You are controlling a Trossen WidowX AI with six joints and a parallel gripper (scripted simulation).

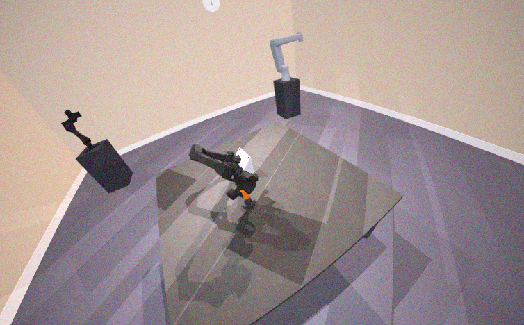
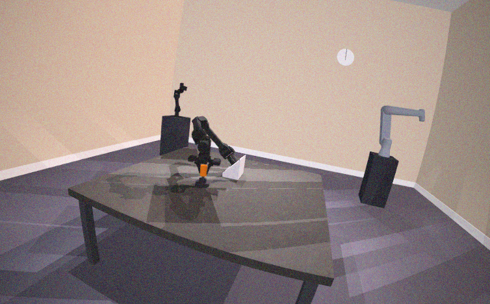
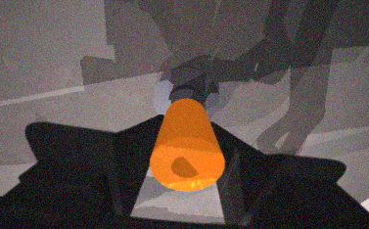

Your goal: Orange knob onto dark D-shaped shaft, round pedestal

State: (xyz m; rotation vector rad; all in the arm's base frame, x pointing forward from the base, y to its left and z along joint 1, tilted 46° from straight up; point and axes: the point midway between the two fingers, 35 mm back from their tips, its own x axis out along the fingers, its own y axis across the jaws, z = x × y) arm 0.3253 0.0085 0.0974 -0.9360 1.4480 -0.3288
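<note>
My gripper tip is now 20 mm below the orange knob. The rest, counted from my gripper tip: round pedestal (40 mm below).
</note>
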